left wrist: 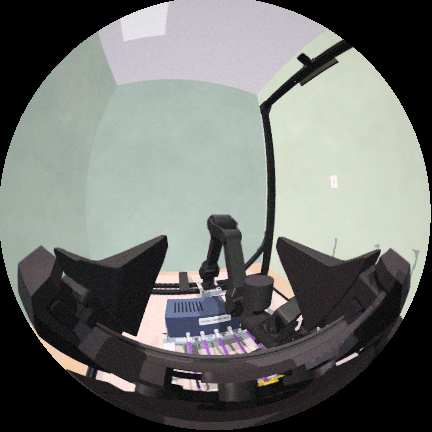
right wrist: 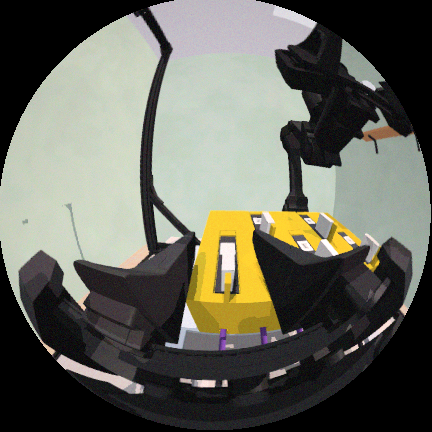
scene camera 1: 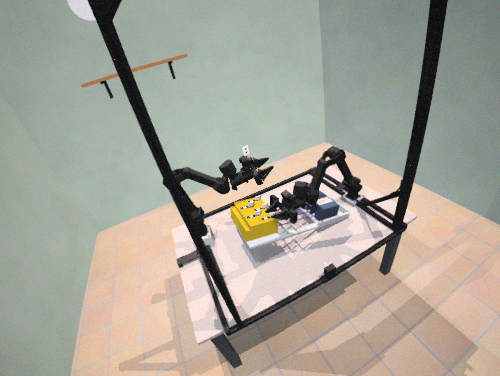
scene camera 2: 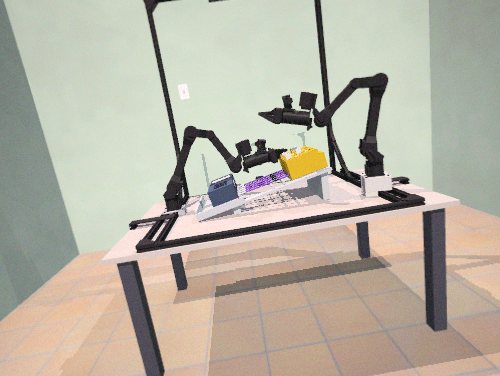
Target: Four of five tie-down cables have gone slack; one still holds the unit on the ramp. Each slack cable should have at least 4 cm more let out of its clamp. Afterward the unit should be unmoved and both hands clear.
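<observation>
The yellow clamp block point(scene camera 1: 260, 231) point(scene camera 2: 307, 164) point(right wrist: 212, 220) sits at the ramp's raised end. It carries several white levers in dark slots. The blue unit point(scene camera 1: 326, 208) point(scene camera 2: 223, 191) point(left wrist: 182, 321) sits at the low end. Purple cables point(scene camera 2: 265, 181) point(left wrist: 206, 345) point(right wrist: 223, 340) run between them; their slack cannot be judged. My right gripper point(scene camera 1: 270, 207) point(scene camera 2: 284, 150) point(right wrist: 224, 235) is partly open and empty at the block. In the right wrist view the nearest white lever point(right wrist: 227, 255) shows between its fingers, not gripped. My left gripper point(scene camera 1: 269, 164) point(scene camera 2: 260, 115) is wide open, empty, high above the ramp.
The white ramp point(scene camera 1: 265, 241) point(scene camera 2: 220, 210) slopes across the table point(scene camera 1: 280, 295) point(scene camera 2: 395, 200). Black frame rails border the table and black posts rise from it. The left arm hangs above the right arm's forearm side, near the yellow block.
</observation>
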